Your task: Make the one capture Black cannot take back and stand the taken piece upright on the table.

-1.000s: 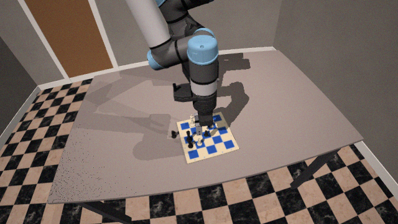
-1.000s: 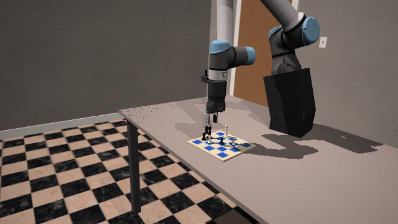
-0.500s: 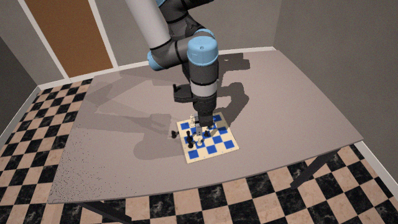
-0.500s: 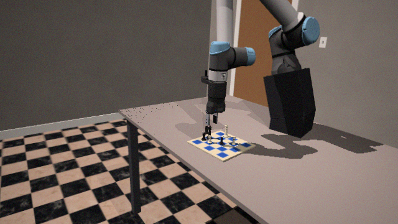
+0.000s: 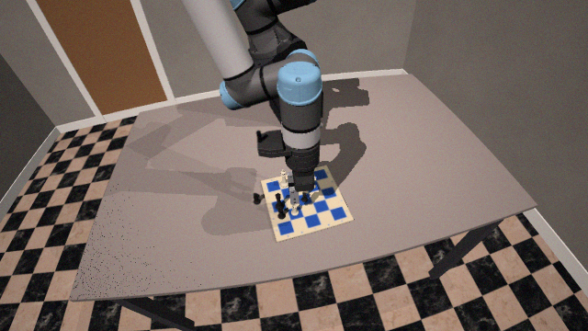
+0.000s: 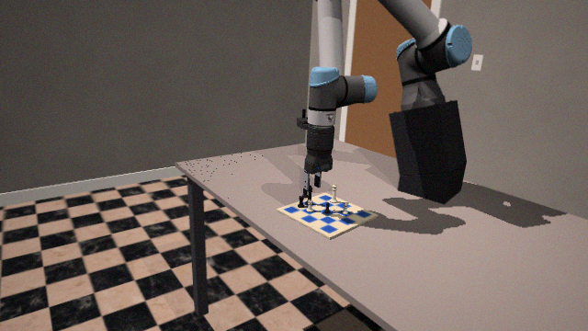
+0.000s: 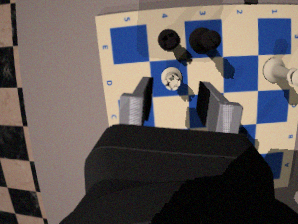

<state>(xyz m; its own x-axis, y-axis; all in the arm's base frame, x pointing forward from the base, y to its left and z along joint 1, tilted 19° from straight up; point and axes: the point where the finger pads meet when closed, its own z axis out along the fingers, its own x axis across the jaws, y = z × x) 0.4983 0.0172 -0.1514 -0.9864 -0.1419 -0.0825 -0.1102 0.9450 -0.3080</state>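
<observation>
Now: the tall black piece 60 mm below my hand, 40 mm to the right of it and 20 mm behind it. From my hand the other things lie so: blue-and-cream chessboard: 100 mm below, 40 mm behind, 30 mm to the left; then black pawn: 80 mm below, 40 mm behind, 30 mm to the left; then tall white piece: 110 mm behind, 60 mm below, 30 mm to the right.
</observation>
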